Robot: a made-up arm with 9 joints. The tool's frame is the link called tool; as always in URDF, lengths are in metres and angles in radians. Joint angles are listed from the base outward.
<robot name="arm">
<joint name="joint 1" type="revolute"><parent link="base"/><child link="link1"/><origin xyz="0 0 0.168" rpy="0 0 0"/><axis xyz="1 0 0"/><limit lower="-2.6" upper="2.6"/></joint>
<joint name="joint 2" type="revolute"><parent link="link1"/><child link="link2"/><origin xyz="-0.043 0.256 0.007" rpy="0 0 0"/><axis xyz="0 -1 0"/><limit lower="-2.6" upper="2.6"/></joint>
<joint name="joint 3" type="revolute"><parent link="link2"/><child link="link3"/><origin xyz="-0.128 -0.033 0.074" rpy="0 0 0"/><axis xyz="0 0 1"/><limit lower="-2.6" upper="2.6"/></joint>
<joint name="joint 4" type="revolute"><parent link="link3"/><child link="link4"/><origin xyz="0.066 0.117 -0.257" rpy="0 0 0"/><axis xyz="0 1 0"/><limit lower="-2.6" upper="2.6"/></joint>
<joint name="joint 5" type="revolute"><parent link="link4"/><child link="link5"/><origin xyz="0.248 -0.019 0.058" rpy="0 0 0"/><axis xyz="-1 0 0"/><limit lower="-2.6" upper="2.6"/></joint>
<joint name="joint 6" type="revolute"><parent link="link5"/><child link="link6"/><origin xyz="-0.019 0.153 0.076" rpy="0 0 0"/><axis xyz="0 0 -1"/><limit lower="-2.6" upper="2.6"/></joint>
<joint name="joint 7" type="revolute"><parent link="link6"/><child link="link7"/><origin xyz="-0.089 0.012 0.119" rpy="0 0 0"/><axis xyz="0 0 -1"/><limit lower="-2.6" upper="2.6"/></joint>
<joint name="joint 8" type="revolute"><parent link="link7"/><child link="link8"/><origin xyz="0.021 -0.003 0.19" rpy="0 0 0"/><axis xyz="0 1 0"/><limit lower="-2.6" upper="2.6"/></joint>
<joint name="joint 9" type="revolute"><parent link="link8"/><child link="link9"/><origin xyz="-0.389 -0.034 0.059" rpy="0 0 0"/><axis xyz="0 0 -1"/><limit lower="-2.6" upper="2.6"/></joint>
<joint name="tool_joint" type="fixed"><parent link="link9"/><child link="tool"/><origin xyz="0.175 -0.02 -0.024" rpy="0 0 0"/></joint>
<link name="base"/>
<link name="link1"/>
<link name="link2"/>
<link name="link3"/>
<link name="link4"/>
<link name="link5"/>
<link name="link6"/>
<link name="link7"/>
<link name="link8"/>
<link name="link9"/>
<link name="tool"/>
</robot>
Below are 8 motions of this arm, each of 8 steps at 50 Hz.
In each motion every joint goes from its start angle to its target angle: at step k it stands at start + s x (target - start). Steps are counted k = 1, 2, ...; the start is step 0. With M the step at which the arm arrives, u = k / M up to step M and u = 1 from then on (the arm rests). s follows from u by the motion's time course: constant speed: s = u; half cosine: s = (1 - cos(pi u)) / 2; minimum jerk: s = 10 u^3 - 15 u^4 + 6 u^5.
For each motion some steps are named. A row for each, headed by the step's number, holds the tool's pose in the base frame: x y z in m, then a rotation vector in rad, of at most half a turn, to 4 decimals.
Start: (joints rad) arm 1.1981 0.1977 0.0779 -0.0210 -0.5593 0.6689 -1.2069 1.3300 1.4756
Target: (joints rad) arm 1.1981 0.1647 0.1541 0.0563 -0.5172 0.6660 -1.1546 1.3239 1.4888
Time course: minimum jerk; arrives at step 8
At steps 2, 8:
2: 0.0427 -0.5561 0.3335 0.4961 0.8354 -0.0613
8: 0.1125 -0.5406 0.3801 0.3958 0.8825 0.0041

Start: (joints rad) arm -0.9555 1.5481 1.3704 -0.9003 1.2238 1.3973 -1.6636 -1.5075 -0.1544
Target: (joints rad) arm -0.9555 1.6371 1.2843 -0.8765 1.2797 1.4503 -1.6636 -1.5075 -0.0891
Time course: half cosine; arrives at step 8
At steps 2, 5, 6, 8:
2: 0.0222 -0.0056 -0.5014 0.0464 1.0617 -1.3440
5: 0.0419 0.0243 -0.4990 0.0697 1.0894 -1.2784
6: 0.0473 0.0333 -0.4978 0.0756 1.0973 -1.2584
8: 0.0521 0.0414 -0.4965 0.0806 1.1044 -1.2401

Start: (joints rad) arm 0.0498 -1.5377 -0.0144 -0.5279 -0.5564 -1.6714 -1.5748 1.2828 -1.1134
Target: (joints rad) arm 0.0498 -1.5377 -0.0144 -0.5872 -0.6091 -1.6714 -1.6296 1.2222 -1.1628
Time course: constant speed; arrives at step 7
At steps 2, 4, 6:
2: 0.4274 -0.0909 0.3317 0.5866 0.2207 -2.4371
4: 0.4256 -0.0994 0.3333 0.6108 0.2432 -2.4188
6: 0.4238 -0.1077 0.3349 0.6355 0.2650 -2.3994

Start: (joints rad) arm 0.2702 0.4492 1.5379 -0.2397 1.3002 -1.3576 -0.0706 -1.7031 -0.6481
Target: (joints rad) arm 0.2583 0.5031 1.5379 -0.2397 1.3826 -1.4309 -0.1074 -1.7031 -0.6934
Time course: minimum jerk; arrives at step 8
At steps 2, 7, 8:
2: -0.3244 0.5012 0.0066 0.3477 0.7322 -2.3036
7: -0.2989 0.5021 -0.0132 0.4591 0.5468 -2.3204
8: -0.2984 0.5021 -0.0135 0.4611 0.5434 -2.3207

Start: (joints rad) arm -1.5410 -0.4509 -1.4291 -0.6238 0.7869 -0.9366 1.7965 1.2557 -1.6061
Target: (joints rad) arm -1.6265 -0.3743 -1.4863 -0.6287 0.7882 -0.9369 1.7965 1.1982 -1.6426
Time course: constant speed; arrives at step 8
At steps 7, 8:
7: 0.6850 0.0051 -0.1320 -1.4798 -0.6242 -0.8488
8: 0.6858 0.0059 -0.1275 -1.4933 -0.6360 -0.8431

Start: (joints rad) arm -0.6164 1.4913 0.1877 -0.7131 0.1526 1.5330 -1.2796 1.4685 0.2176
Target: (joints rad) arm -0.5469 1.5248 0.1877 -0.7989 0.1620 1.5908 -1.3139 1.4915 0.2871
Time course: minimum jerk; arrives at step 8
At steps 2, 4, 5, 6, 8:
2: -0.5287 0.2429 -0.3861 -0.3724 -0.7742 0.0234
4: -0.5195 0.2375 -0.3984 -0.3153 -0.8093 0.0067
5: -0.5137 0.2348 -0.4056 -0.2826 -0.8286 -0.0028
6: -0.5090 0.2330 -0.4112 -0.2575 -0.8431 -0.0101
8: -0.5060 0.2320 -0.4147 -0.2423 -0.8518 -0.0145

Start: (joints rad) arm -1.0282 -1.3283 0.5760 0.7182 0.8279 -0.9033 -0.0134 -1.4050 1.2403
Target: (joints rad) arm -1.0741 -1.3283 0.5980 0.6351 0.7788 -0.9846 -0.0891 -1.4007 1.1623
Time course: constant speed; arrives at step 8
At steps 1, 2, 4, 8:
1: -0.2507 0.0735 -0.3630 -0.1987 1.2816 -0.6021
2: -0.2501 0.0720 -0.3675 -0.1804 1.2854 -0.6008
4: -0.2488 0.0692 -0.3766 -0.1434 1.2925 -0.5976
8: -0.2453 0.0643 -0.3944 -0.0673 1.3041 -0.5887

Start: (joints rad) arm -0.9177 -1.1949 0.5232 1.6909 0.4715 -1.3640 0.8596 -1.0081 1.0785
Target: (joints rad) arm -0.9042 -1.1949 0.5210 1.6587 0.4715 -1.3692 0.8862 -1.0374 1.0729
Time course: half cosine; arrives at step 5
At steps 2, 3, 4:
2: -0.3125 0.0177 -0.2776 -0.8006 1.9513 -0.7000
3: -0.3109 0.0208 -0.2768 -0.7968 1.9309 -0.6958
4: -0.3096 0.0234 -0.2761 -0.7936 1.9143 -0.6923

